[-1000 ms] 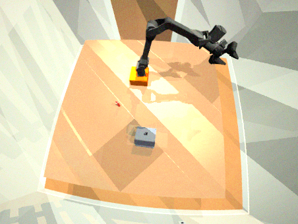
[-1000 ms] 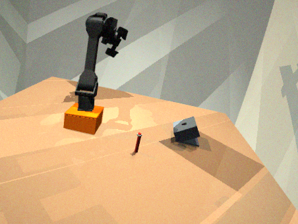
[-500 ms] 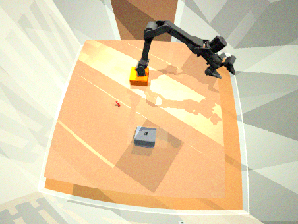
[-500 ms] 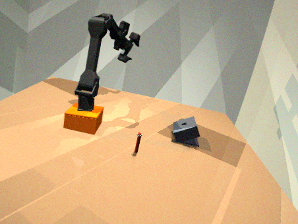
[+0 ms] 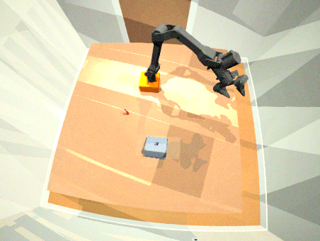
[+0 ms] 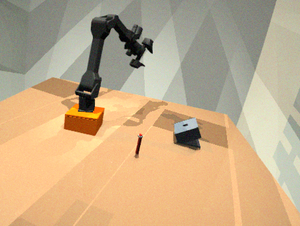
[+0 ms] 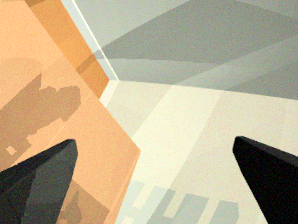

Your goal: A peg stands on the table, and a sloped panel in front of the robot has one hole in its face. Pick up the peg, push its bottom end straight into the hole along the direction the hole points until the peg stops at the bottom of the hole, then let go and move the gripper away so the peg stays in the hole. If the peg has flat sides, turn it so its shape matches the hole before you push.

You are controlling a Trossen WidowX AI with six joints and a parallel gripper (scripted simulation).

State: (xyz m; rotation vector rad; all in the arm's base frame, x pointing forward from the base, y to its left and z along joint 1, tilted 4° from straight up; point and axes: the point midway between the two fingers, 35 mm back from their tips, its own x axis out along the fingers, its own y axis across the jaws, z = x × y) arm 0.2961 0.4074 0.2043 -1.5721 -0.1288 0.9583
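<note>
The dark red peg is 8 cm behind my gripper tip, 62 cm to the right of it and 22 cm below it. From my gripper tip the other things lie so: grey sloped panel: 17 cm ahead, 45 cm to the right, 23 cm below.
</note>
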